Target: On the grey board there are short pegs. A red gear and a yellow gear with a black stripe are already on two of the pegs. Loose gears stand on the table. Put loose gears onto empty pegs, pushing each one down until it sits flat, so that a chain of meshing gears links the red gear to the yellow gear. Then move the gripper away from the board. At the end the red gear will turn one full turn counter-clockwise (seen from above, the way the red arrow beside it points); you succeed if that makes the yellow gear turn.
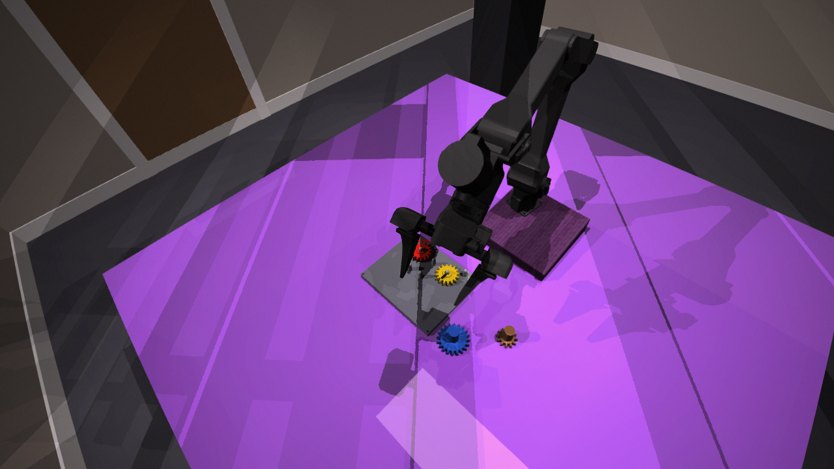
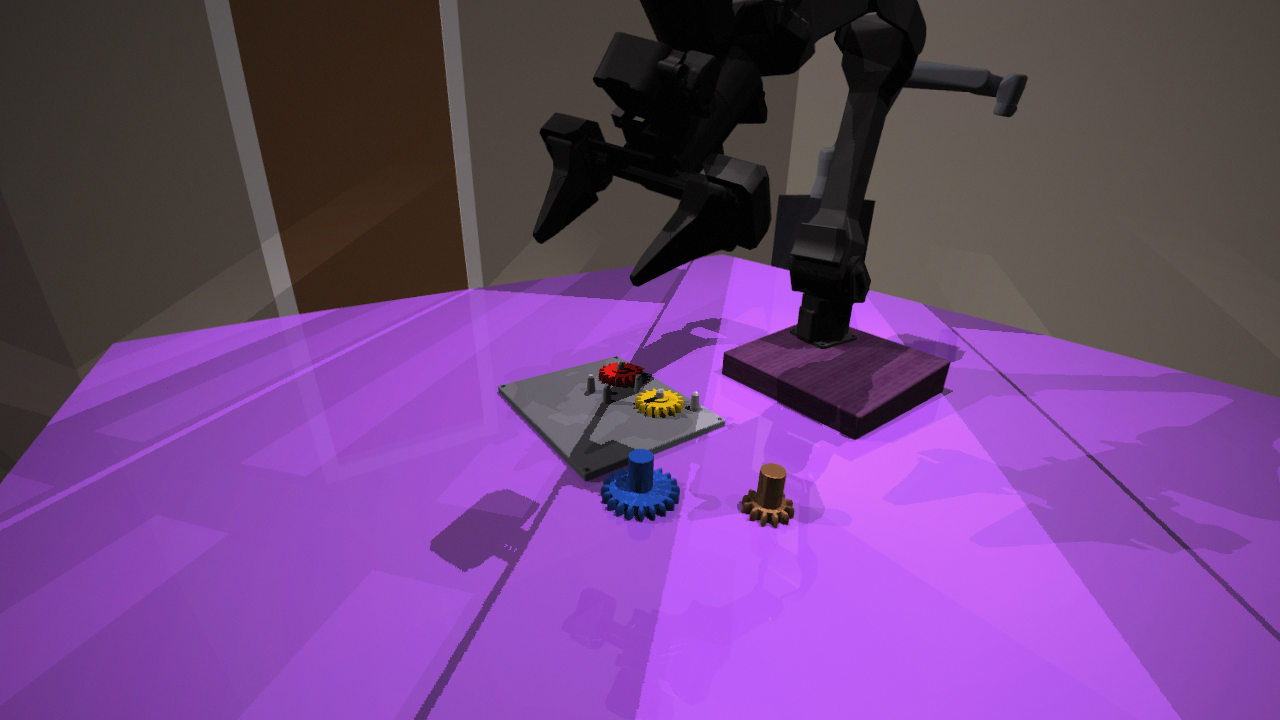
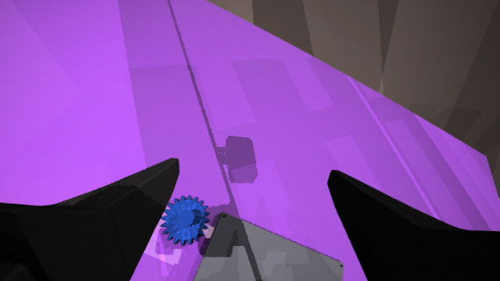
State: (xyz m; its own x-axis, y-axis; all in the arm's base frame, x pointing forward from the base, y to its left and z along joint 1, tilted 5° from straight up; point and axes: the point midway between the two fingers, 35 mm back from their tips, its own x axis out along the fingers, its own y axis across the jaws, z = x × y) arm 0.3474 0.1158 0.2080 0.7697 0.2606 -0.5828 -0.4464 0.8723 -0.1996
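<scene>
My gripper tip is now 18 cm above the small brown gear, 12 cm past it and 9 cm to the right of it. Also, from my gripper tip: grey board (19 cm below, 13 cm to the right, 7 cm behind); then yellow gear (18 cm below, 12 cm behind, 10 cm to the right); then blue gear (18 cm below, 4 cm behind, 2 cm to the left).
</scene>
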